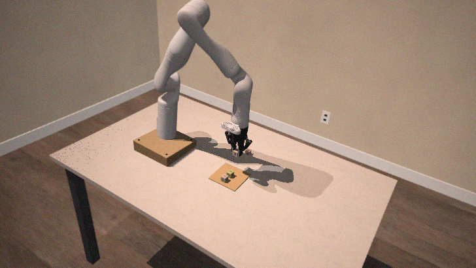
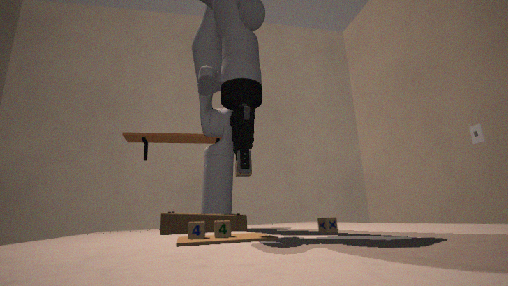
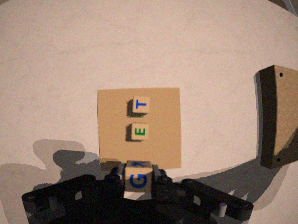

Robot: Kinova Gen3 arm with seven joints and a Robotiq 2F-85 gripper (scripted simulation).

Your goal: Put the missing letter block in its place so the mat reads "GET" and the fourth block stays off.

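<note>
My gripper is now 4 cm to the left of the mat and 12 cm above it. From my hand the other things lie so: letter block: 1 cm below.
</note>
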